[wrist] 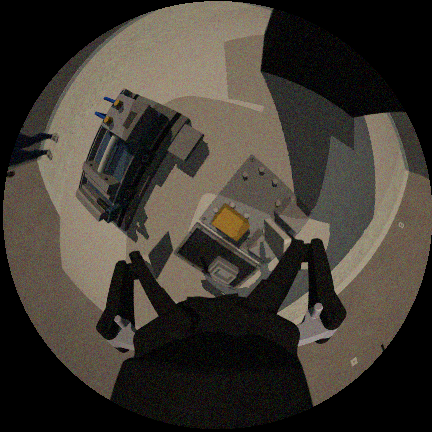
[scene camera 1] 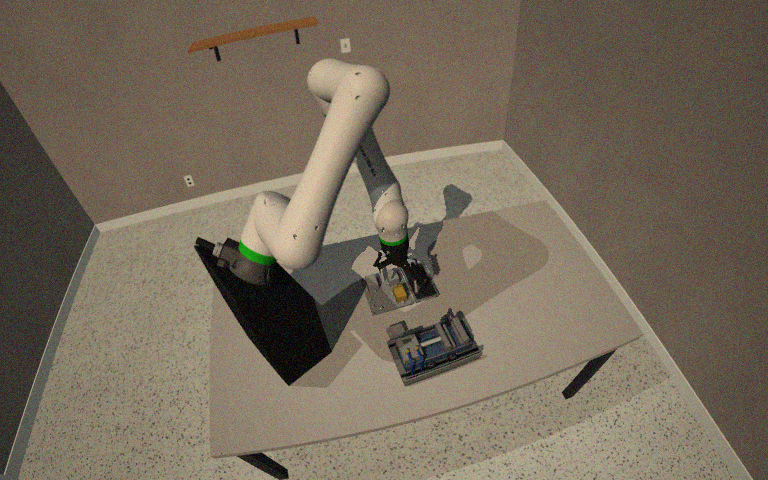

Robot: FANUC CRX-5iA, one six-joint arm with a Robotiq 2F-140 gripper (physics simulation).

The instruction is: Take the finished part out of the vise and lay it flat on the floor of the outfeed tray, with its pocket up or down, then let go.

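A light grey part with a rectangular pocket sits in the dark-floored outfeed tray, near its lower wall in the wrist view, and looks flat with its pocket up. The part cannot be made out in the scene view. The vise has a grey and blue body, a pale rod and blue fittings; no part shows clearly in it. My gripper is open and empty, over the tray area, its fingers wide on both sides of the part in the wrist view. Its exact height is unclear.
A grey plate with pins adjoins the tray and bears an orange block and upright grey pieces. A grey box is beside the vise. The black robot base is at the left.
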